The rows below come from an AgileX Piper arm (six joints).
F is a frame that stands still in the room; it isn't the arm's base.
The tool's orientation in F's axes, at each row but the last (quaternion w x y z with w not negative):
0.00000 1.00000 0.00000 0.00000
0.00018 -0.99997 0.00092 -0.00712
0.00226 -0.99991 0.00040 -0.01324
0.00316 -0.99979 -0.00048 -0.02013
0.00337 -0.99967 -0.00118 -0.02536
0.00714 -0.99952 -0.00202 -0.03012
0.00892 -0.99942 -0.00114 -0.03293
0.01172 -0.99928 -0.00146 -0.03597
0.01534 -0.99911 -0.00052 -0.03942
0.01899 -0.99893 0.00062 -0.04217
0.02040 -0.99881 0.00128 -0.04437
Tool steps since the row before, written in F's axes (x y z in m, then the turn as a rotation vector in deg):
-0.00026 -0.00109 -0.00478 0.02 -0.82 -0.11
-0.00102 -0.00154 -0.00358 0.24 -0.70 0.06
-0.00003 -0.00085 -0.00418 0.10 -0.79 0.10
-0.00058 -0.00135 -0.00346 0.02 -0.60 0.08
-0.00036 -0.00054 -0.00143 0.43 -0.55 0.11
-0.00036 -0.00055 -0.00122 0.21 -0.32 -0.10
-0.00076 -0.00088 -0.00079 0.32 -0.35 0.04
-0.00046 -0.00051 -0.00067 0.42 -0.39 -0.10
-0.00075 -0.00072 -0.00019 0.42 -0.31 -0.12
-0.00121 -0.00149 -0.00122 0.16 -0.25 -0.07
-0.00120 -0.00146 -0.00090 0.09 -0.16 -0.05
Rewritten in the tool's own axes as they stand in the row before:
-0.00026 0.00109 0.00478 0.02 0.82 0.11
-0.00107 0.00154 0.00356 0.24 0.70 -0.06
-0.00014 0.00087 0.00417 0.10 0.79 -0.10
-0.00072 0.00137 0.00343 0.02 0.60 -0.08
-0.00043 0.00055 0.00141 0.43 0.55 -0.09
-0.00043 0.00057 0.00119 0.20 0.32 0.11
-0.00081 0.00089 0.00072 0.32 0.35 -0.03
-0.00051 0.00052 0.00062 0.41 0.39 0.12
-0.00076 0.00072 0.00011 0.41 0.31 0.14
-0.00130 0.00153 0.00106 0.15 0.25 0.07
-0.00127 0.00150 0.00073 0.09 0.16 0.05

